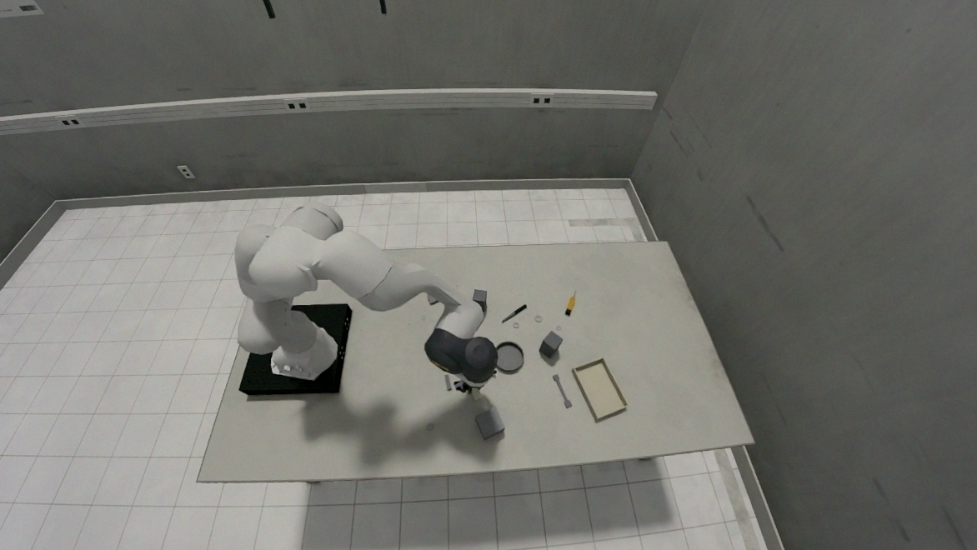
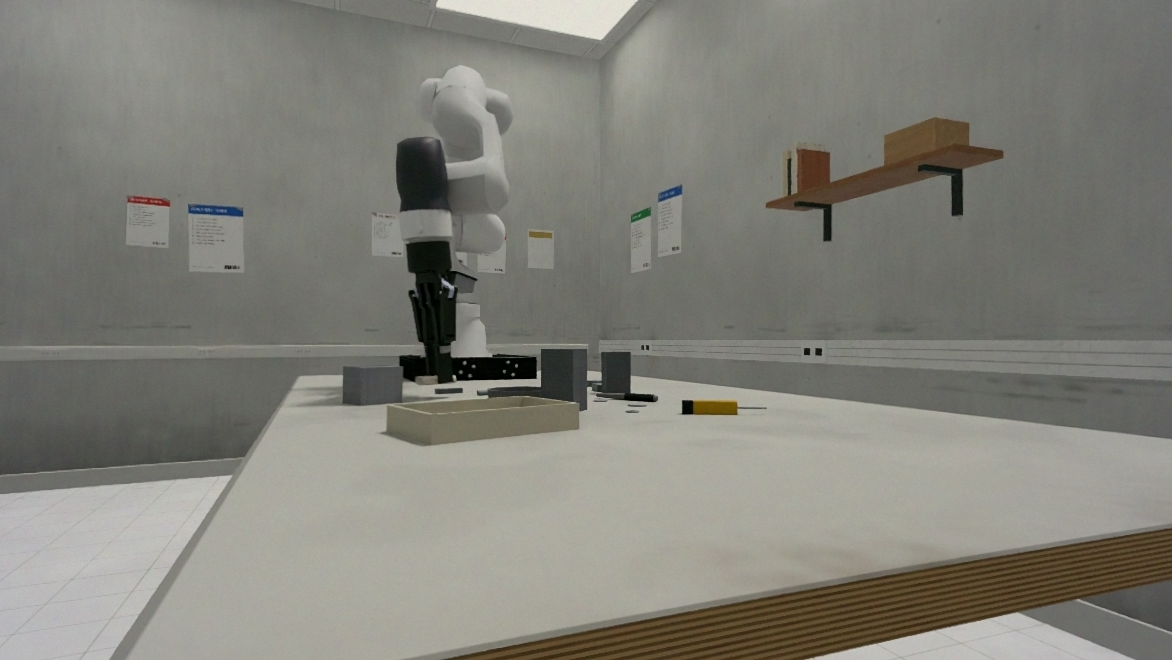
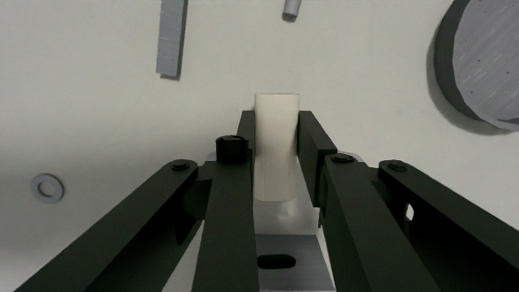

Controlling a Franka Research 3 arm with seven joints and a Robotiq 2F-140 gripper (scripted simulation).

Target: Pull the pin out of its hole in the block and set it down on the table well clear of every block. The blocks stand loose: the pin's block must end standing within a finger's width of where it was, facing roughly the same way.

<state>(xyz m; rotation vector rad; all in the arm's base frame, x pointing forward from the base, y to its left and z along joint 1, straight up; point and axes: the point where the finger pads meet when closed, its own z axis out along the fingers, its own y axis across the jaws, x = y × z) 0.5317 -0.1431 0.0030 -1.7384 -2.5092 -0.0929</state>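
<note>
The flat grey bar is 90 mm behind my hand, 60 mm below it and 30 mm to the left of it. From my hand the other things lie so: wrench (300 mm ahead, 60 mm below, 20 mm to the right); short rod (110 mm to the left, 60 mm below, 20 mm behind); round dish (130 mm ahead, 110 mm to the left, 50 mm below).
</note>
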